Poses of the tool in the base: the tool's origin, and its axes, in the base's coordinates. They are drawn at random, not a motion.
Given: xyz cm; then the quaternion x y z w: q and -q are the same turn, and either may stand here.
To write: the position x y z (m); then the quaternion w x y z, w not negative. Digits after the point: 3 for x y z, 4 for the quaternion.
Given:
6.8, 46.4, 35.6, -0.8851, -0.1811, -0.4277, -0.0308
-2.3, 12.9, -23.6, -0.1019, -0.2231, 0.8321, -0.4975
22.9, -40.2, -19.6, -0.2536, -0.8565, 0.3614, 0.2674
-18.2, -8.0, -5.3, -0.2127, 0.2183, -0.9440, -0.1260
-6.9, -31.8, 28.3, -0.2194, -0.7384, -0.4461, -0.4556
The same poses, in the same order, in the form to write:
0.068, 0.464, 0.356, 0.0308, 0.8851, 0.1811, 0.4277
-0.023, 0.129, -0.236, 0.4975, 0.1019, 0.2231, -0.8321
0.229, -0.402, -0.196, 0.2674, -0.2536, -0.8565, 0.3614
-0.182, -0.080, -0.053, 0.1260, 0.2127, -0.2183, 0.9440
-0.069, -0.318, 0.283, 0.4556, 0.2194, 0.7384, 0.4461

